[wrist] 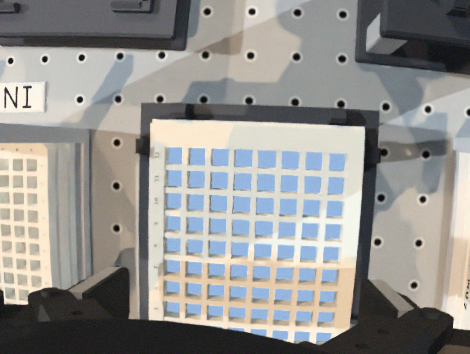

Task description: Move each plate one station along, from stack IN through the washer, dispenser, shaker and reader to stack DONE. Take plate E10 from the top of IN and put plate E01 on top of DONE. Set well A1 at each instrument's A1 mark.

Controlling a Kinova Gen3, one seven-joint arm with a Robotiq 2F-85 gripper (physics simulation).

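Observation:
A pale plate with blue wells (260, 240) lies in a dark square-cornered nest (260, 112) in the middle of the wrist view. Small numbers run down its left edge, with 12 at the top. Its lower end is hidden by the gripper body, and well A1 cannot be made out. My gripper (242, 301) is open and empty, with one finger to the left and one to the right of this plate. A stack of plates with empty-looking wells (19, 225) stands at the left edge, below the upside-down IN label (20, 97). No plate name is readable.
A dark instrument (90, 22) is at the upper left and another dark block (425, 25) at the upper right. Part of a pale object (459, 215) with small markings shows at the right edge. All stand on a perforated board (270, 75).

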